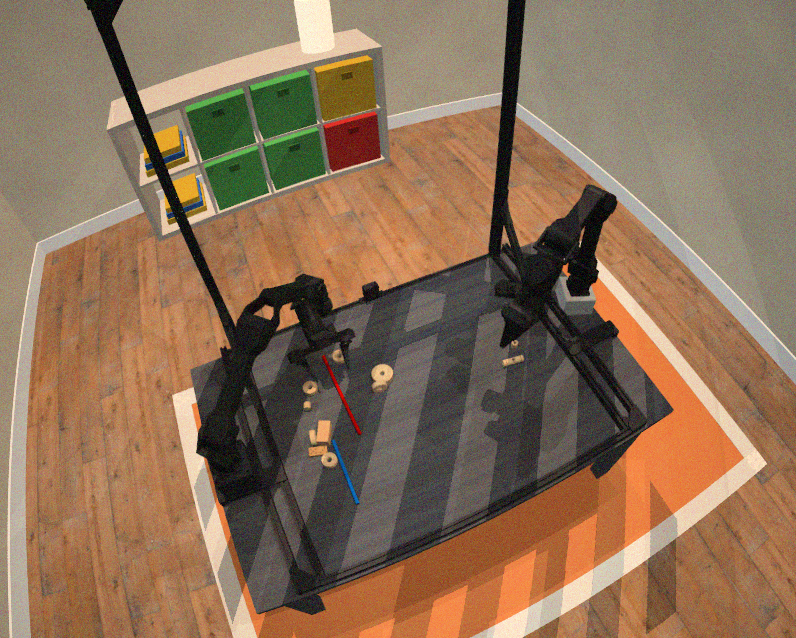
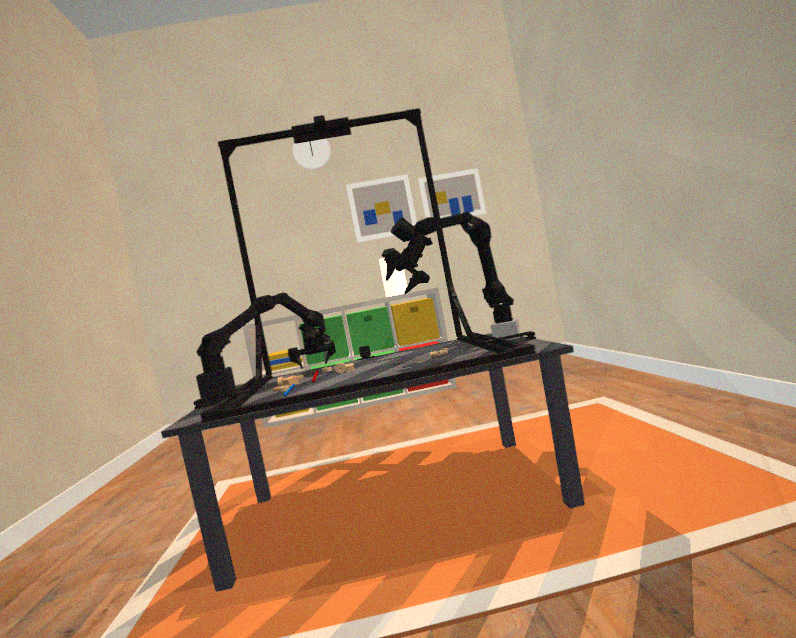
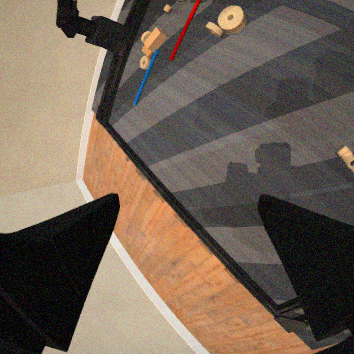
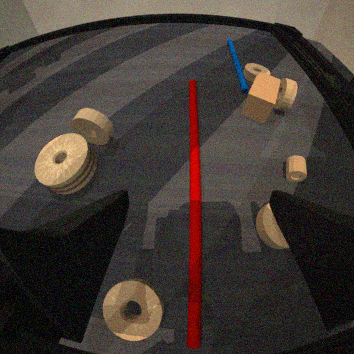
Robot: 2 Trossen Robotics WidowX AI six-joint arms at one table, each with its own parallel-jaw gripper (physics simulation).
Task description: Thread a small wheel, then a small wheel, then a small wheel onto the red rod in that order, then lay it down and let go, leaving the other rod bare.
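Frame: origin at the left arm's base, x back, y right, z up, level; millimetres.
Seen in the pictures: left gripper, fingertip midpoint: (image 1: 506, 343) (image 2: 396, 287) (image 3: 190, 201); right gripper, fingertip midpoint: (image 1: 333, 375) (image 2: 314, 366) (image 4: 201, 197); left arm's base, origin of the base link: (image 1: 577, 288) (image 2: 504, 321); right arm's base, origin of the base link: (image 1: 227, 463) (image 2: 214, 371) (image 3: 92, 29).
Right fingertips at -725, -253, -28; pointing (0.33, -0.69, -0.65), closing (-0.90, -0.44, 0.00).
Observation:
Offsets run from my right fingertips to a thing's top centre, as dx, dy, dz.
The red rod @(+17, -36, -30) (image 1: 342, 395) (image 2: 315, 376) (image 3: 185, 30) (image 4: 194, 175) lies bare on the table. The blue rod @(+37, -263, -30) (image 1: 346, 471) (image 2: 289, 390) (image 3: 146, 79) (image 4: 237, 65) also lies bare. Small wheels lie loose: one @(+9, +82, -26) (image 1: 333, 356) (image 4: 114, 310) near the red rod's far end, one @(-68, -20, -26) (image 1: 304, 388) (image 4: 270, 227) left of it, one @(+124, -27, +1) (image 1: 379, 386) (image 4: 93, 126) beside the large wheel, one @(-3, -234, -26) (image 1: 324, 459) (image 4: 257, 67) by the blue rod. My right gripper (image 1: 320, 362) (image 2: 312, 362) (image 4: 201, 197) is open and empty above the red rod's far end. My left gripper (image 1: 501, 317) (image 2: 398, 284) (image 3: 190, 201) is open, empty and high above the table.
A large grooved wheel @(+130, +15, -18) (image 1: 375, 369) (image 3: 224, 22) (image 4: 47, 162) lies right of the red rod. A block @(-18, -161, -9) (image 1: 323, 430) (image 4: 266, 87) with another wheel @(-45, -175, +1) (image 4: 288, 94) behind it and a short cylinder @(-71, -77, -20) (image 1: 306, 405) (image 4: 296, 167) lie left. A holed piece @(+492, +43, -20) (image 1: 512, 360) lies far right.

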